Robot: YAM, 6 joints.
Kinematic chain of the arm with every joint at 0, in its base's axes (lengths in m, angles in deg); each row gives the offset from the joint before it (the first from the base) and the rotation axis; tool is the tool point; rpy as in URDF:
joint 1: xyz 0 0 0.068 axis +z
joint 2: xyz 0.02 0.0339 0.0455 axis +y
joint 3: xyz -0.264 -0.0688 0 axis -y
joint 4: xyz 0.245 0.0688 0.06 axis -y
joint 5: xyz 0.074 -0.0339 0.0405 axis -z
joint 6: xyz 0.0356 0 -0.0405 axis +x
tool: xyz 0 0 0 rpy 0 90 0
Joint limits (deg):
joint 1: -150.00..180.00
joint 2: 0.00..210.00
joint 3: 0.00..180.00
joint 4: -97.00..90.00
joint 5: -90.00..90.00
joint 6: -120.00..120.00
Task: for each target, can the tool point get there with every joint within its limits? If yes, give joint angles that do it. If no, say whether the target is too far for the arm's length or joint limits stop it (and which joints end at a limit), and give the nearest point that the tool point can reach.
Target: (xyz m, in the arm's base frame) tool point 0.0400 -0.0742 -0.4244
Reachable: no: joint limits stop it (at a limit: joint 2) | nearest point 0.0535 -0.0993 -0.3539 | short by 0.076 m
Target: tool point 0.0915 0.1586 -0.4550
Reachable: no: joint limits stop it (at a limit: joint 2) | nearest point 0.0974 0.1688 -0.3763 | short by 0.080 m
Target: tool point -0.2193 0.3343 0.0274
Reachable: yes | joints 120.52 131.50 70.49 -10.39 -32.48 -57.39
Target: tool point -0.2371 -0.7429 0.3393
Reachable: no: too far | nearest point -0.1885 -0.5906 0.2918 | short by 0.167 m
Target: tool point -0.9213 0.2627 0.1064
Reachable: no: too far | nearest point -0.6211 0.1771 0.1088 | short by 0.312 m
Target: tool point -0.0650 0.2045 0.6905
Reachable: yes | joints 99.88 102.45 154.99 16.22 -54.51 19.84
